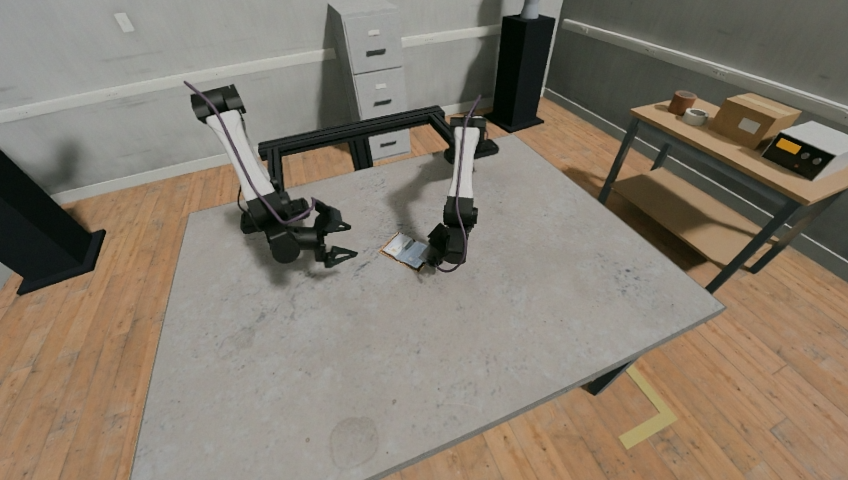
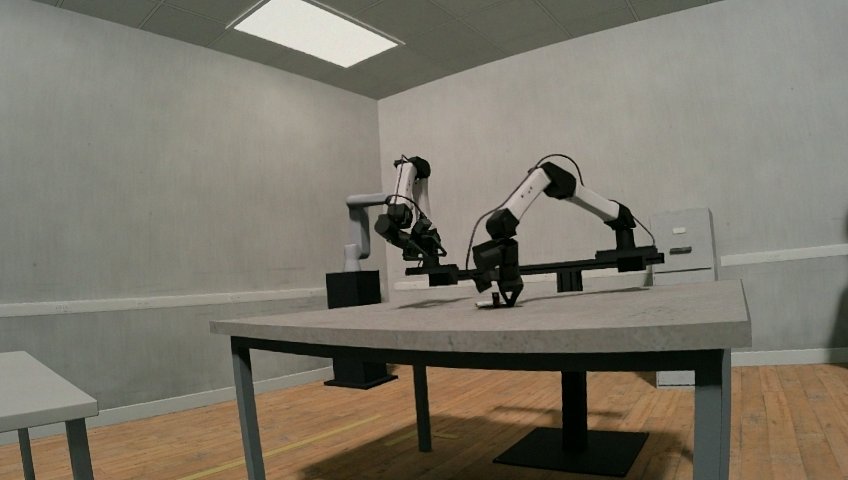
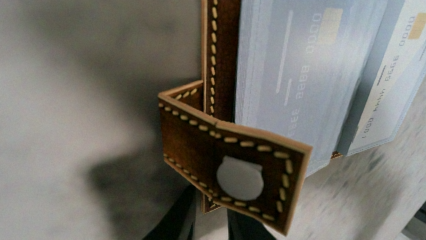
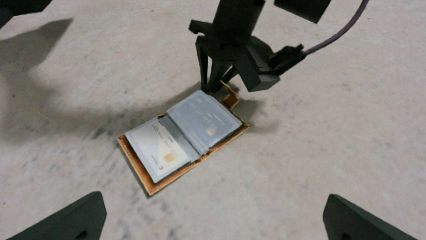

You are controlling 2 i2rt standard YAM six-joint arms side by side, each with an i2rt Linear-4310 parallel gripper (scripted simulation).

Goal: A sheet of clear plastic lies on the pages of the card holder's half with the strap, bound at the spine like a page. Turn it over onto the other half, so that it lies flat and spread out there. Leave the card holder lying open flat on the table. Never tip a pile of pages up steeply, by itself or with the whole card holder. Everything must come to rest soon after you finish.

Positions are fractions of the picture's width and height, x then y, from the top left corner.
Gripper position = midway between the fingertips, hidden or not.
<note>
In view: the left gripper (image 4: 0.49,0.38), the right gripper (image 1: 0.42,0.50), a clear plastic sheet (image 3: 0.70,0.31) and a strap (image 3: 0.45,0.39).
The clear plastic sheet shows as well in image 4 (image 4: 0.48,0.50). The left gripper also shows in image 3 (image 3: 0.50,0.81). The right gripper also shows in image 2 (image 2: 0.52,0.53) and in image 4 (image 4: 0.51,0.85).
</note>
